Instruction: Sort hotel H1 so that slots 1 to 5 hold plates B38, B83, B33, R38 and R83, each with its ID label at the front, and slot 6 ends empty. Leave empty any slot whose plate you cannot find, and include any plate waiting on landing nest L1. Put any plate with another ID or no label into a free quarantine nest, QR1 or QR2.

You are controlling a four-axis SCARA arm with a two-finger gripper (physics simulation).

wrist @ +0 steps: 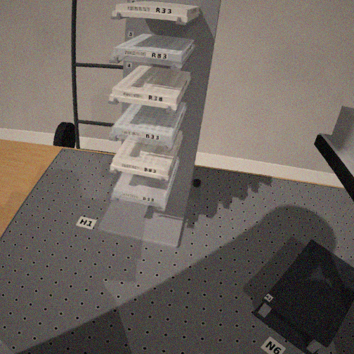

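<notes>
Hotel H1 (202,75) stands upright with its H1 tag (86,222) at its lower left. Six plates sit in it, labels facing front. From top to bottom they are R33 (155,11) in slot 6, R83 (155,49) in slot 5, R38 (150,90) in slot 4, B33 (150,122) in slot 3, B83 (145,162) in slot 2 and B38 (142,192) in slot 1. The lowest label is blurred. A dark part of my gripper shows at the right edge, apart from the plates; it is open and empty, its fingertips partly out of view. L1, QR1 and QR2 do not show.
A dark nest (310,295) with an N6 tag (273,346) lies at the lower right on the perforated deck (50,270). A hand truck (75,90) with a black wheel (64,134) stands behind the hotel at left, near the wall. A large shadow crosses the deck.
</notes>
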